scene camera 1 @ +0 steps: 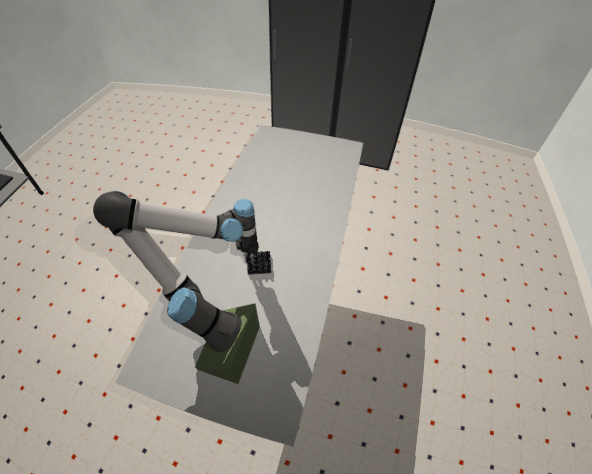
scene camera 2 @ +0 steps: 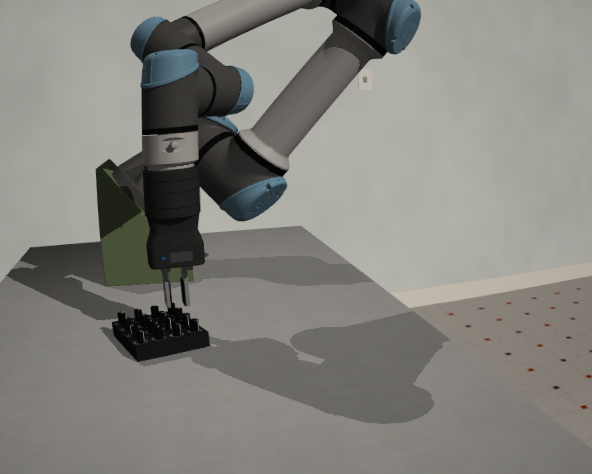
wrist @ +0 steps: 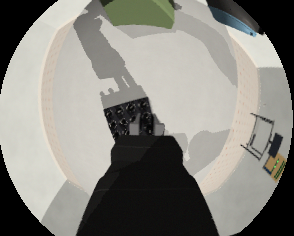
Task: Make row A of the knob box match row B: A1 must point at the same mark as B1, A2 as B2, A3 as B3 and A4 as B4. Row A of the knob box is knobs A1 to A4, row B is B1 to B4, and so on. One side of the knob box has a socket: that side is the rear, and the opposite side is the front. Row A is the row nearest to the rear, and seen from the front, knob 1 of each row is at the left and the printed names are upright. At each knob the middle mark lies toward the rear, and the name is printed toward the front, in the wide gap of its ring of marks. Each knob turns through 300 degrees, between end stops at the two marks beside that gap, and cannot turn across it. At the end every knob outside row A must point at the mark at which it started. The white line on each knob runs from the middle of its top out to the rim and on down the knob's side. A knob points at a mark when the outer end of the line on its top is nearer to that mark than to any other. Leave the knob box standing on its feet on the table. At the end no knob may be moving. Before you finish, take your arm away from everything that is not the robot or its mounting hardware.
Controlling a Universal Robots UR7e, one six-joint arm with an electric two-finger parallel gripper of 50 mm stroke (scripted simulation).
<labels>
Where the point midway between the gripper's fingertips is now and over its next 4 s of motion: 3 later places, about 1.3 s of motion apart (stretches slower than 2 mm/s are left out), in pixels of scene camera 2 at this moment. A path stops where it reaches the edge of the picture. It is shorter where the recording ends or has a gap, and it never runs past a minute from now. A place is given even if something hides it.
My gripper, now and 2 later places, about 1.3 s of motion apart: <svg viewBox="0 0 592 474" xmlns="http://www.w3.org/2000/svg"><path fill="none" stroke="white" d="M177 304L177 308L173 257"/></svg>
</labels>
